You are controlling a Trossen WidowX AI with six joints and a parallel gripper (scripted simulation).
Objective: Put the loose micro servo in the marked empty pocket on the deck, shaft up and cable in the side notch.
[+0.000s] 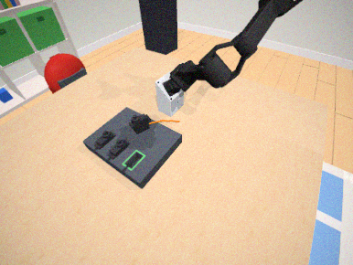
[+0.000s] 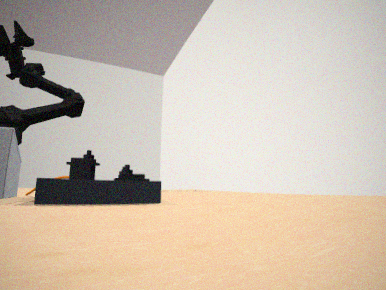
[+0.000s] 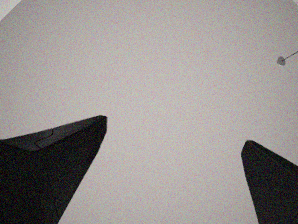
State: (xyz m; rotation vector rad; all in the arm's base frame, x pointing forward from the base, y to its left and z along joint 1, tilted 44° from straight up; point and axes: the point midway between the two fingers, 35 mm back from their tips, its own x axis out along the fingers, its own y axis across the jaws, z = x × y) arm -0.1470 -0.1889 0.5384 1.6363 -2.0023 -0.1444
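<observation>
Right now my gripper tip is 43 cm short of the dark deck, 19 cm to the left of it and 63 cm above it.
</observation>
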